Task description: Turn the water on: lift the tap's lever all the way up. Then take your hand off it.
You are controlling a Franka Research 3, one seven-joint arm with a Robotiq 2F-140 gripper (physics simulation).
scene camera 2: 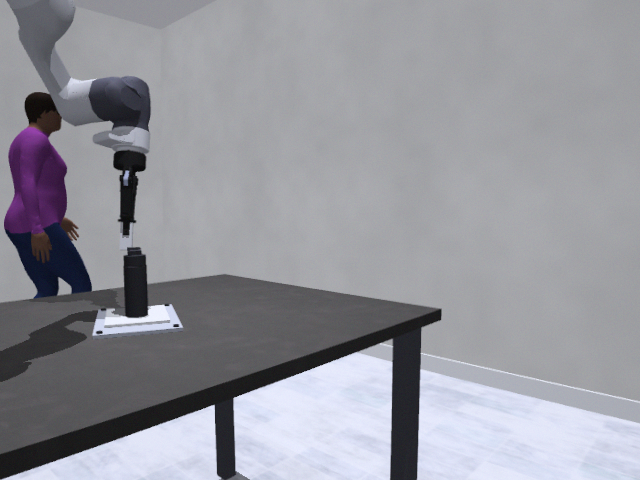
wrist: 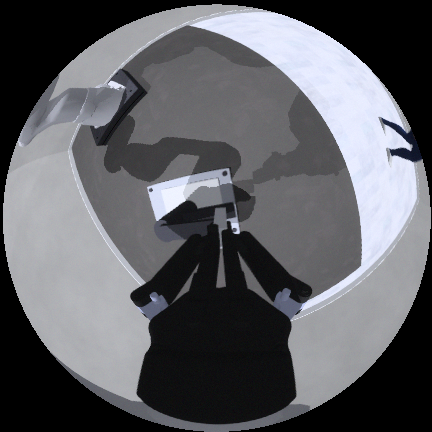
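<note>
The tap (scene camera 2: 135, 289) (wrist: 179, 213) is a black upright column on a white base plate (scene camera 2: 174, 316) (wrist: 155, 201). Its small dark lever (scene camera 2: 134, 251) shows at the top of the column in the scene view; its tilt is too small to tell there. In the wrist view the fingers cover part of the tap's top. My gripper (scene camera 2: 125, 242) (wrist: 220, 215) points down, shut and empty, with its pale fingertips together. The tips are close beside and slightly above the tap's top; whether they touch the lever cannot be told.
The tap's plate is on a dark table (scene camera 2: 268, 320) (wrist: 300, 210). The arm's base mount (wrist: 131, 102) is at the upper left in the wrist view. A person in a purple top (scene camera 2: 38, 180) stands behind the table; their legs (wrist: 406, 154) show at the wrist view's right edge.
</note>
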